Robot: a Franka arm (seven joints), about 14 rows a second.
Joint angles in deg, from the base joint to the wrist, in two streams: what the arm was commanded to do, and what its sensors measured. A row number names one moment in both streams.
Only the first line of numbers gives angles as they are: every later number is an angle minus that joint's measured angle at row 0.
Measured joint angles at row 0: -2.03, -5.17, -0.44, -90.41, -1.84, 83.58, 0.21
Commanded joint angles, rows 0 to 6: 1.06, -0.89, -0.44, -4.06, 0.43, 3.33, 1.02; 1.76, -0.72, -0.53, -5.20, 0.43, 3.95, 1.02; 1.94, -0.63, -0.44, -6.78, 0.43, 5.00, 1.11; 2.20, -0.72, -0.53, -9.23, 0.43, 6.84, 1.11; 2.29, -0.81, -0.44, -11.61, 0.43, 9.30, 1.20; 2.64, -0.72, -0.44, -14.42, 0.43, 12.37, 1.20; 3.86, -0.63, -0.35, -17.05, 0.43, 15.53, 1.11
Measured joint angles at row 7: 1.74, 0.43, 0.09, -11.33, 0.00, 10.08, 0.20
